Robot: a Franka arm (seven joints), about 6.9 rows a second.
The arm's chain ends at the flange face. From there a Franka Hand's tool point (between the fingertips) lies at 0.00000 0.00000 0.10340 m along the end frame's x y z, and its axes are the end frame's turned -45 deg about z.
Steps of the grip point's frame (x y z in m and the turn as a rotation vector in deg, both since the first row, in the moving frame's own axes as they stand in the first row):
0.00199 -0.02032 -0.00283 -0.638 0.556 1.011
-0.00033 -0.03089 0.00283 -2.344 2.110 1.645
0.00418 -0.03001 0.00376 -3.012 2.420 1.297
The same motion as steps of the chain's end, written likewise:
-0.01448 -0.01589 -0.00282 -0.058 0.844 1.011
-0.02775 -0.02199 0.00299 -0.165 3.149 1.645
-0.02518 -0.02501 0.00400 -0.419 3.841 1.297

